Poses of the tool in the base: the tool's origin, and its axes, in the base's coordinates. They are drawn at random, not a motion.
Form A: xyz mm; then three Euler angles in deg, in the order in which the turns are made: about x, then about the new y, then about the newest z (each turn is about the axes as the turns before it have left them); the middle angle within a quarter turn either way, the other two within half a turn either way.
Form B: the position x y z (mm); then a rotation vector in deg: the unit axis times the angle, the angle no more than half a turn. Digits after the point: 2 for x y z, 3 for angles.
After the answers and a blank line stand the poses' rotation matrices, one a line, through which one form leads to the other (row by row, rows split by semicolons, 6 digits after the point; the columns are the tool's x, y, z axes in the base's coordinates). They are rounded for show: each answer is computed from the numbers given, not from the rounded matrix.
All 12 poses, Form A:
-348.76 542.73 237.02 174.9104 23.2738 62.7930
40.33 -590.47 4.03 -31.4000 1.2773 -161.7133
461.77 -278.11 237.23 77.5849 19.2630 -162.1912
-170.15 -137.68 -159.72 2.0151 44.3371 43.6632
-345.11 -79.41 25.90 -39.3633 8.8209 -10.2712
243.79 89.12 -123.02 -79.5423 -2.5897 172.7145
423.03 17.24 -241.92 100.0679 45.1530 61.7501
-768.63 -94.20 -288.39 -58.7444 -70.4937 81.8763
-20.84 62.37 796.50 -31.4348 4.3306 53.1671
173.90 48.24 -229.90 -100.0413 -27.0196 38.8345
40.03 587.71 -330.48 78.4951 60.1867 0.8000
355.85 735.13 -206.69 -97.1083 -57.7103 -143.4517
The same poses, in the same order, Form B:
-348.76 542.73 237.02 -144.977 86.671 -33.602
40.33 -590.47 4.03 -8.822 -43.694 -156.524
461.77 -278.11 237.23 -5.258 99.766 -117.575
-170.15 -137.68 -159.72 18.710 41.431 42.194
-345.11 -79.41 25.90 -39.968 4.931 -12.876
243.79 89.12 -123.02 -10.212 112.244 135.253
423.03 17.24 -241.92 108.507 -22.399 82.333
-768.63 -94.20 -288.39 -93.718 -17.412 100.839
-20.84 62.37 796.50 -27.108 18.448 50.579
173.90 48.24 -229.90 -102.954 14.519 51.507
40.03 587.71 -330.48 71.098 49.692 41.605
355.85 735.13 -206.69 13.358 -99.170 -59.902

0.420002 -0.816991 0.395125; -0.869827 -0.486579 -0.081495; 0.258840 -0.309463 -0.915005
-0.949262 0.313694 0.022291; -0.256793 -0.814089 0.520880; 0.181544 0.488728 0.853339
-0.898779 0.288719 0.329905; -0.372505 -0.106152 -0.921939; -0.231161 -0.951511 0.202956
0.517413 -0.493815 0.698879; 0.707768 0.705997 -0.025150; -0.480987 0.507657 0.714798
0.972337 0.176199 0.153346; -0.233556 0.743408 0.626734; -0.003569 -0.645211 0.763996
-0.990914 -0.126684 -0.045183; -0.021056 -0.185679 0.982385; -0.132842 0.974410 0.181324
0.333792 -0.621219 0.708992; 0.176418 -0.697671 -0.694357; 0.925991 0.356850 -0.123282
0.047185 -0.330560 -0.942605; 0.627518 -0.724390 0.285447; -0.777171 -0.604970 0.173252
0.597772 -0.798102 0.075511; 0.659309 0.543020 0.520039; -0.456048 -0.261079 0.850798
0.693938 -0.558629 -0.454295; 0.239122 -0.416331 0.877205; -0.679169 -0.717358 -0.155327
0.497127 -0.006942 0.867650; 0.852919 0.187561 -0.487186; -0.159356 0.982228 0.099162
-0.429153 0.318116 -0.845358; -0.600213 0.598953 0.530095; 0.674961 0.734886 -0.066105

